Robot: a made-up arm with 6 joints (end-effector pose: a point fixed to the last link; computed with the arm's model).
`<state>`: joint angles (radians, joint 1 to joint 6).
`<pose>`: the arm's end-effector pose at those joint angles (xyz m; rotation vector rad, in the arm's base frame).
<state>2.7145 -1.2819 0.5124 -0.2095 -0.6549 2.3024</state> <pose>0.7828 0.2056 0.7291 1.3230 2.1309 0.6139</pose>
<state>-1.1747 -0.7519 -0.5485 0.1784 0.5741 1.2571</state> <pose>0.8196 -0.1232 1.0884 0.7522 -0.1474 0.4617</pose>
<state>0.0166 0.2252 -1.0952 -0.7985 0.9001 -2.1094</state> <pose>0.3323 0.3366 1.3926 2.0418 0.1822 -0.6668</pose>
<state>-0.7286 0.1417 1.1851 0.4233 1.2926 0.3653</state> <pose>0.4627 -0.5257 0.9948 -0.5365 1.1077 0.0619</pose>
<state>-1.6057 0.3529 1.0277 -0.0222 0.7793 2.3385</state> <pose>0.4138 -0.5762 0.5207 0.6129 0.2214 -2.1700</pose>
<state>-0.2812 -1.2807 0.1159 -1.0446 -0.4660 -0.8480</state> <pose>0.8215 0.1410 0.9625 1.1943 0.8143 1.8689</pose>
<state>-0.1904 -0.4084 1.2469 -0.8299 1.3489 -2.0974</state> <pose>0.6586 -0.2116 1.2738 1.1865 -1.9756 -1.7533</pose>
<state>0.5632 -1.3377 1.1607 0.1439 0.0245 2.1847</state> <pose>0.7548 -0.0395 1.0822 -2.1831 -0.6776 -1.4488</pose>
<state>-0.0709 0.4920 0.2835 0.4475 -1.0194 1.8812</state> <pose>0.4543 -0.0659 1.4188 0.9065 -0.6442 -2.3623</pose>
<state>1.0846 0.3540 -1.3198 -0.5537 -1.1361 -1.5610</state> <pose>0.1844 0.7089 0.8159 0.3976 -1.8351 -2.0729</pose>
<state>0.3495 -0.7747 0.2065 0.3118 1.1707 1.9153</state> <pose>0.8690 0.1408 1.0327 -1.1975 -0.1400 0.0528</pose>
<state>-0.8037 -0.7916 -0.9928 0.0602 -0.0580 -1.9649</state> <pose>0.6832 -0.0105 1.2222 0.8583 0.4140 -2.6840</pose>
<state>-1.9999 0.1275 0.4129 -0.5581 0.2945 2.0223</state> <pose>0.5928 -0.5159 0.4587 2.0284 0.3593 -1.5544</pose>
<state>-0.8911 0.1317 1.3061 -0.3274 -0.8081 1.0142</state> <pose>0.4573 -0.5542 0.9556 1.2853 0.6122 -1.8853</pose>
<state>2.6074 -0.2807 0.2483 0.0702 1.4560 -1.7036</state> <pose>0.7496 0.3733 0.3839 -0.2616 -1.4695 1.1712</pose>
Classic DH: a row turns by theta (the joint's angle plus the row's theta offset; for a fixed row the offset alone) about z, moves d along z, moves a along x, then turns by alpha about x. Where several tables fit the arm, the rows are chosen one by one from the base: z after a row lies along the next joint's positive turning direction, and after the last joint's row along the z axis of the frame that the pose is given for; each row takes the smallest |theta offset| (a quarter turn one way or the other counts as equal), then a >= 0, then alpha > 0; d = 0 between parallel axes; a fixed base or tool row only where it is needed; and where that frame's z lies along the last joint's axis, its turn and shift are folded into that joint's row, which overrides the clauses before.
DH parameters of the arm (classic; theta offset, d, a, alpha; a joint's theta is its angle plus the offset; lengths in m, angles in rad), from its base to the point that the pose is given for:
base (fixed): 1.5708 0.7746 0.0808 -1.5708
joint 1: -1.5708 -0.3688 0.2335 1.5708
joint 2: -1.5708 -0.0113 0.0042 1.5708
joint 3: -1.4384 -0.0974 -0.0079 0.608
joint 4: -0.1839 -0.3778 0.081 1.635
joint 5: 1.2131 -0.0978 -0.0032 -2.1868
joint 6: 0.9022 0.0547 0.027 -2.6039
tool (fixed): -0.7857 0.0411 0 0

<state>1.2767 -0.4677 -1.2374 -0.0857 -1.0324 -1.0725</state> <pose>0.5365 0.6809 0.6258 -0.2212 2.1375 1.3902</pose>
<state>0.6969 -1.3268 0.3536 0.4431 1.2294 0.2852</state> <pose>0.7550 -0.0064 0.8367 -1.5681 2.2846 0.8389</pose>
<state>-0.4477 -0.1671 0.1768 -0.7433 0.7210 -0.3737</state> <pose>0.6864 -0.0885 1.3237 -0.7409 -0.1594 1.3262</pose>
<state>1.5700 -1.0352 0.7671 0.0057 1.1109 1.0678</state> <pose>0.8285 0.2537 0.9394 -2.5923 1.0403 -0.4852</pose>
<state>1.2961 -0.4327 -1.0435 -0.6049 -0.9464 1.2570</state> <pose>0.5934 0.6752 0.6541 -0.6455 0.9828 -0.4446</pose>
